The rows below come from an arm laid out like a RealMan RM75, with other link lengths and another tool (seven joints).
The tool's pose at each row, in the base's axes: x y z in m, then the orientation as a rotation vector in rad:
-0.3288 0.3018 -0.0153 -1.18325 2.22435 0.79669
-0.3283 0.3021 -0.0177 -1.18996 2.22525 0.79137
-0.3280 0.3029 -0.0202 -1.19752 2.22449 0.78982
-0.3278 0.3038 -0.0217 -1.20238 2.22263 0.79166
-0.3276 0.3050 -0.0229 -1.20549 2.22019 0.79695
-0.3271 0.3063 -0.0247 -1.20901 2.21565 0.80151
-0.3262 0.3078 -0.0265 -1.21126 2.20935 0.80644
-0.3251 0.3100 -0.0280 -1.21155 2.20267 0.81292
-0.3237 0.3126 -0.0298 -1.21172 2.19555 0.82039
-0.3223 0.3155 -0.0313 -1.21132 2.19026 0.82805
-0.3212 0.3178 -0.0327 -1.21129 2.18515 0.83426
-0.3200 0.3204 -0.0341 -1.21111 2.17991 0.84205
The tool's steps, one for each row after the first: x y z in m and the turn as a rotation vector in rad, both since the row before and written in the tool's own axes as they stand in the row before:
0.0012 -0.0009 0.0020 0.00136 0.00479 -0.00415
0.0010 -0.0005 0.0024 -0.00145 0.00356 -0.00447
0.0004 -0.0002 0.0017 -0.00281 0.00093 -0.00288
0.0000 0.0001 0.0017 -0.00458 -0.00082 -0.00146
0.0002 -0.0003 0.0022 -0.00401 -0.00210 -0.00295
-0.0001 -0.0006 0.0024 -0.00366 -0.00413 -0.00318
-0.0008 -0.0004 0.0027 -0.00405 -0.00562 -0.00204
-0.0010 -0.0006 0.0033 -0.00469 -0.00611 -0.00196
-0.0013 -0.0004 0.0033 -0.00481 -0.00505 -0.00065
-0.0009 -0.0004 0.0027 -0.00395 -0.00453 -0.00110
-0.0011 -0.0003 0.0030 -0.00502 -0.00487 -0.00067

